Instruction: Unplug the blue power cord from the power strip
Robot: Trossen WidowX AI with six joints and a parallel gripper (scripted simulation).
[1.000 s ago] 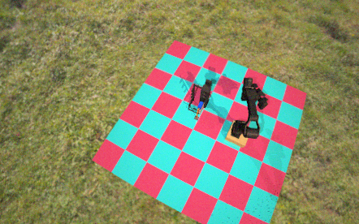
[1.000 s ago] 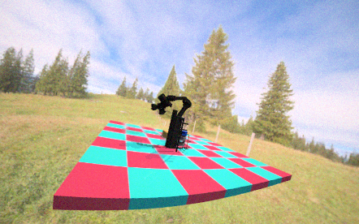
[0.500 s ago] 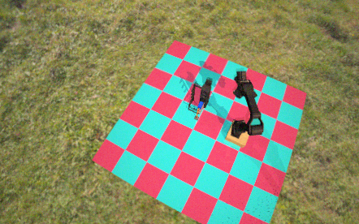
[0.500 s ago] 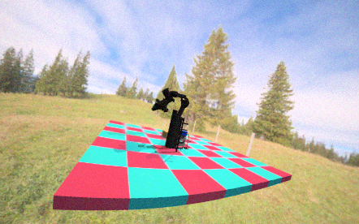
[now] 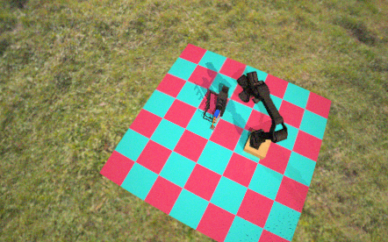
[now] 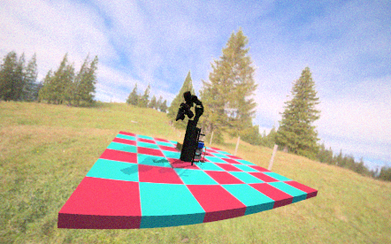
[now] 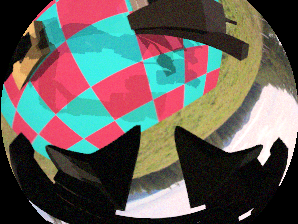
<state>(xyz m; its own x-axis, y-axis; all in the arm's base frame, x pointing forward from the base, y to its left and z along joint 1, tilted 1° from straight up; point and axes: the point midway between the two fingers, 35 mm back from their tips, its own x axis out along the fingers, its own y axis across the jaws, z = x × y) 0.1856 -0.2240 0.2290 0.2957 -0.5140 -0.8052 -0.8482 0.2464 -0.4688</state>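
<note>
Right now the blue plug is 16 cm to the left of my gripper tip, 13 cm below it and 12 cm ahead of it.
</note>
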